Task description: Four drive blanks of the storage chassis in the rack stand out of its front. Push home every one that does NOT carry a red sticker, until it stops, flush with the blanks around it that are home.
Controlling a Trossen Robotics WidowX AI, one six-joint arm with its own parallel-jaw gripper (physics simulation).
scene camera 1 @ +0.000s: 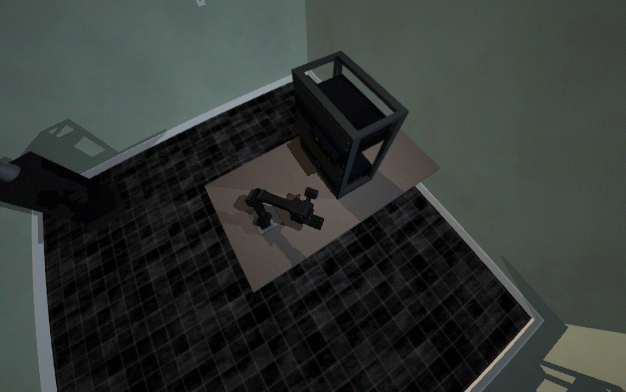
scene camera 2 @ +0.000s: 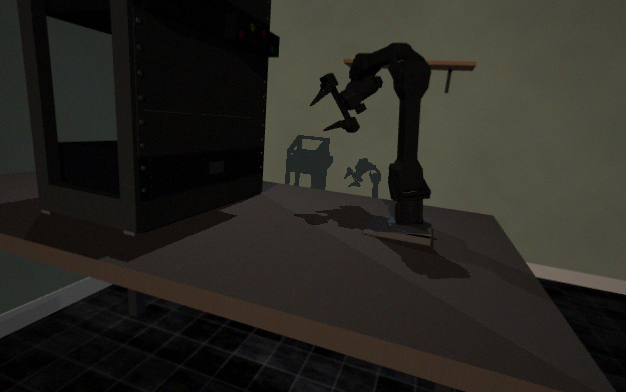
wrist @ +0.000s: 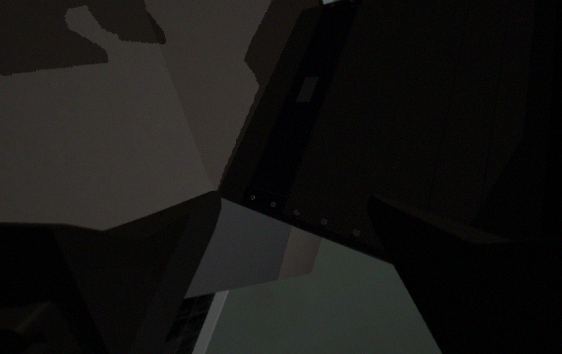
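Pixels of known places: gripper, fingertip midpoint: [scene camera 2: 317, 118] [wrist: 294, 200]; arm's base, origin of the base link: [scene camera 1: 264, 223] [scene camera 2: 409, 221].
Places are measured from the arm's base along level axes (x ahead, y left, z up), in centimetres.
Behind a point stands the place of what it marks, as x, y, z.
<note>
The dark rack [scene camera 1: 325, 102] @(51.9, 9.4, 60.5) [scene camera 2: 126, 125] @(53.1, 37.2, 19.8) [wrist: 267, 115] @(50.0, 5.9, 2.4) stands on the table. In scene camera 2, small coloured marks show high on its front: a red mark [scene camera 2: 241, 35] @(45.0, 10.4, 42.0), a yellow mark [scene camera 2: 252, 27] @(44.8, 5.5, 45.1), another red mark [scene camera 2: 264, 33] @(44.4, -0.6, 45.2) and a green mark [scene camera 2: 272, 49] @(44.2, -5.5, 42.2). A dark block [scene camera 2: 274, 42] @(44.1, -6.5, 44.3) juts past the front's far edge there. Outlines of single blanks and how far each stands out are too dark to tell. My gripper [scene camera 1: 315, 207] @(31.0, -11.0, 24.2) [scene camera 2: 318, 118] @(31.0, -11.0, 24.2) [wrist: 294, 200] @(31.0, -11.0, 24.2) is open and empty, in front of the rack, apart from it and lower than the marks.
The arm's base plate [scene camera 1: 271, 226] @(2.9, -4.2, -0.4) [scene camera 2: 400, 228] @(1.9, 6.8, -0.2) sits on the table [scene camera 1: 240, 250] @(-21.1, -6.0, -2.1) [scene camera 2: 280, 265] @(20.8, 36.0, -2.1). In the rack's lower front is a dark panel with a small grey label [scene camera 2: 216, 167] @(50.1, 12.3, 9.5) [wrist: 307, 89] @(50.1, 12.1, 9.6). A wall shelf [scene camera 2: 452, 65] is behind the arm. A large dark object [scene camera 1: 50, 185] stands off to the left.
</note>
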